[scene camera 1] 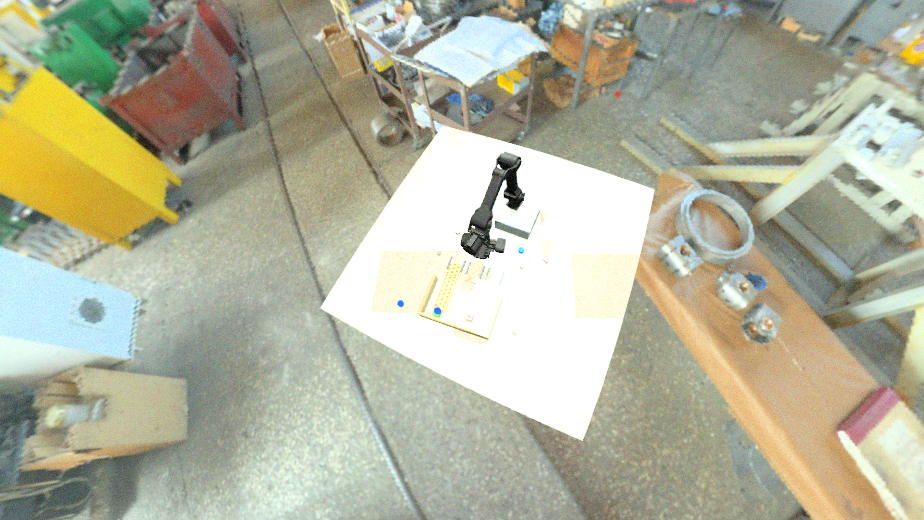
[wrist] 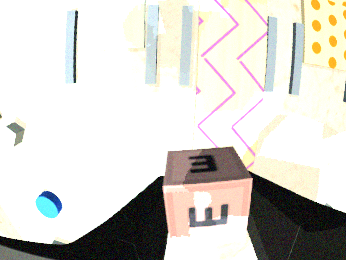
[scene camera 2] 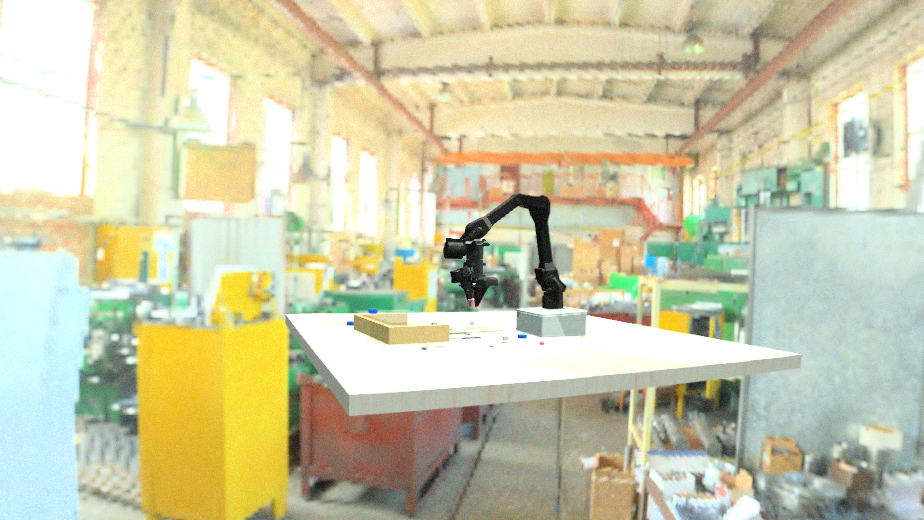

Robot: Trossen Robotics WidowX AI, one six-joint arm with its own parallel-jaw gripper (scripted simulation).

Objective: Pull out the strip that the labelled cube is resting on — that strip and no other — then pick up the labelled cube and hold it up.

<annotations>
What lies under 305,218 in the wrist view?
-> The gripper.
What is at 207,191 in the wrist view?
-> A labelled cube.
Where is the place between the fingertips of the gripper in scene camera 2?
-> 473,306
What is the gripper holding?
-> A labelled cube.
</annotations>
